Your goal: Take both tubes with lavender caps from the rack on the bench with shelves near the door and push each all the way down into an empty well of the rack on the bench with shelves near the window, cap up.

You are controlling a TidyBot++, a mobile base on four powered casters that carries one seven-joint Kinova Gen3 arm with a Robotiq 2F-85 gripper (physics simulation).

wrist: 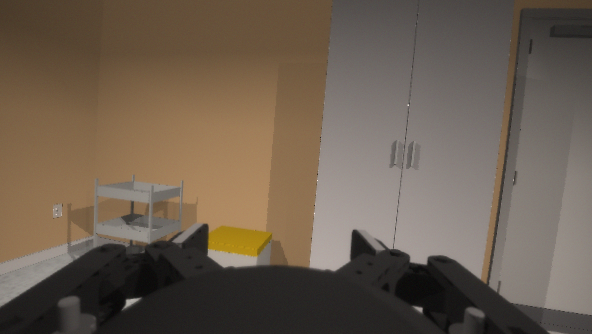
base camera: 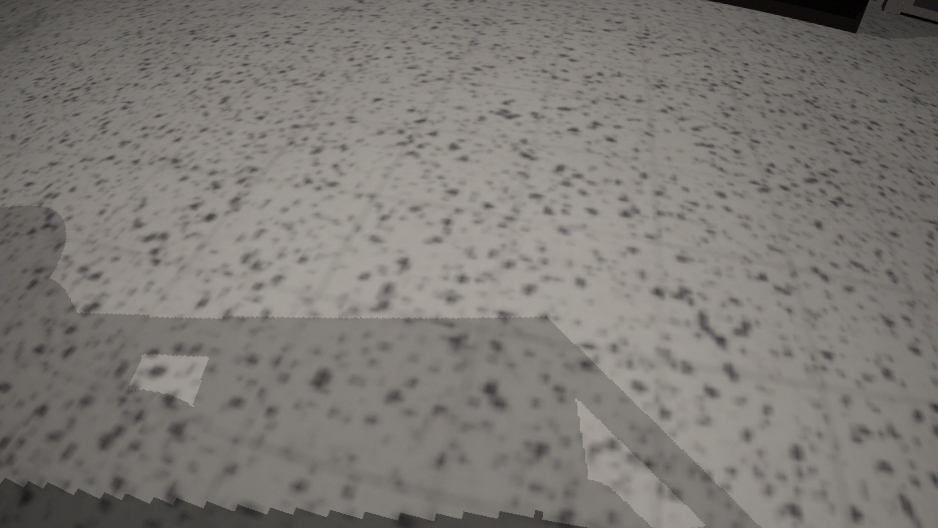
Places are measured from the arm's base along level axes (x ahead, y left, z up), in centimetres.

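Pixels of known places: gripper, fingertip midpoint: [wrist: 280,242].
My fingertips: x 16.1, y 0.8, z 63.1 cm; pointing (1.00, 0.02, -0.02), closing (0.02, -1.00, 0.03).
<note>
Behind a point stands the place of what it marks.
My gripper [wrist: 280,242] @[x 16.1, y 0.8, z 63.1 cm] is open, with its two dark fingers wide apart at the bottom of the wrist view and nothing between them. It points across the room toward a wall and a cabinet. The tubes with lavender caps, the two racks and the two benches with shelves cannot be made out in either view.
In the wrist view a grey cart [wrist: 151,215] @[x 170.3, y 87.4, z 18.5 cm] stands at the left, beside a white bin with a yellow lid [wrist: 240,239] @[x 176.2, y 29.2, z 5.3 cm]. A tall grey cabinet [wrist: 365,125] @[x 145.2, y -39.3, z 85.3 cm] and a grey door [wrist: 560,175] @[x 156.5, y -171.4, z 67.1 cm] are at the right. A dark object [base camera: 807,11] @[x 136.5, y -91.0, z -37.0 cm] stands on the speckled floor [base camera: 426,216] @[x 53.9, y 2.3, z -39.7 cm], far right.
</note>
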